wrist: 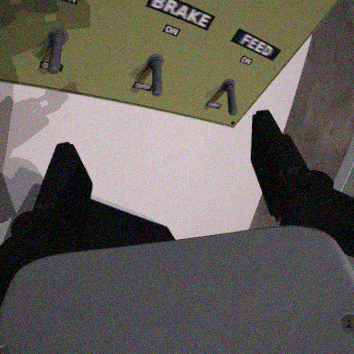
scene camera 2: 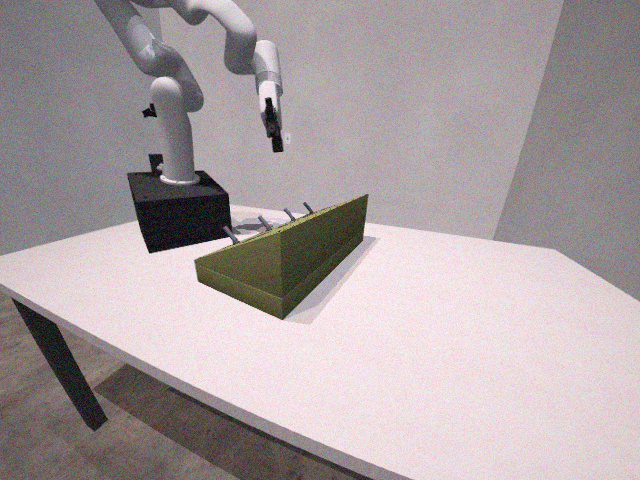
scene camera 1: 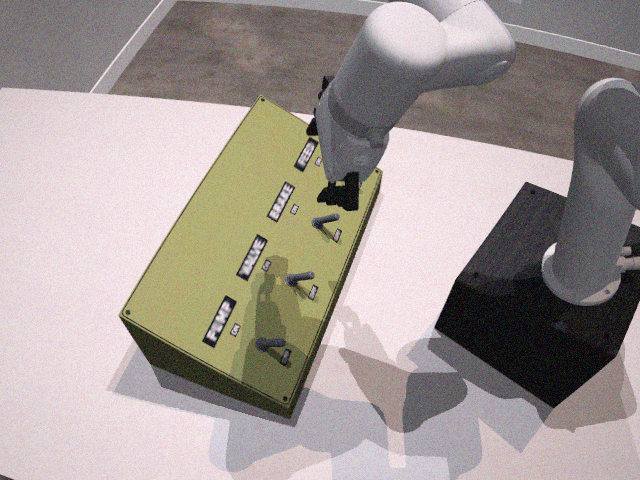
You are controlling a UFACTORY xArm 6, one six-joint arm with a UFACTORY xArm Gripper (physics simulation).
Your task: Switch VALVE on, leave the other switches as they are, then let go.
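Where they show: gripper, fingertip midpoint: (wrist: 164, 148) (scene camera 2: 275, 144) (scene camera 1: 323, 165); arm's base at its link origin: (scene camera 2: 180, 179) (scene camera 1: 580, 272).
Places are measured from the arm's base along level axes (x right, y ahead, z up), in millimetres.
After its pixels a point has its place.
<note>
An olive sloped switch panel (scene camera 1: 206, 217) @[x 100, y 573, z -33 mm] (scene camera 2: 323, 242) @[x 235, y 567, z -88 mm] (wrist: 112, 40) @[x 96, y 428, z -99 mm] carries the switches. The VALVE lever (scene camera 1: 300, 279) @[x 25, y 422, z -83 mm] (scene camera 2: 289, 213) @[x 35, y 422, z -81 mm] (wrist: 56, 50) @[x 32, y 423, z -79 mm] leans toward its lower plate, away from its ON plate (scene camera 1: 266, 265) @[x 48, y 476, z -83 mm]. The PUMP lever (scene camera 1: 270, 343) @[x -87, y 458, z -79 mm] (scene camera 2: 308, 207) @[x -79, y 459, z -83 mm], BRAKE lever (scene camera 1: 326, 220) @[x 140, y 385, z -82 mm] (scene camera 2: 265, 223) @[x 150, y 389, z -85 mm] (wrist: 156, 75) @[x 143, y 387, z -80 mm] and FEED lever (scene camera 2: 230, 235) @[x 265, y 351, z -84 mm] (wrist: 230, 97) @[x 256, y 351, z -81 mm] lean the same way. FEED's lever is hidden in scene camera 1. My gripper (scene camera 1: 316, 162) @[x 69, y 394, z 123 mm] (scene camera 2: 277, 146) @[x 69, y 394, z 123 mm] (wrist: 164, 148) @[x 69, y 394, z 123 mm] is open and empty, high above the panel and touching no lever.
The panel stands on a white table (scene camera 1: 72, 206) @[x 244, y 922, z -196 mm] (scene camera 2: 439, 320) @[x 318, y 825, z -196 mm] (wrist: 175, 165) @[x 229, y 187, z -196 mm]. The black robot base block (scene camera 1: 496, 320) @[x -46, y 125, z -67 mm] (scene camera 2: 183, 219) @[x 128, y 100, z -106 mm] stands off the panel's low, lever-side edge. The arm's shadow falls over the VALVE and PUMP part of the panel.
</note>
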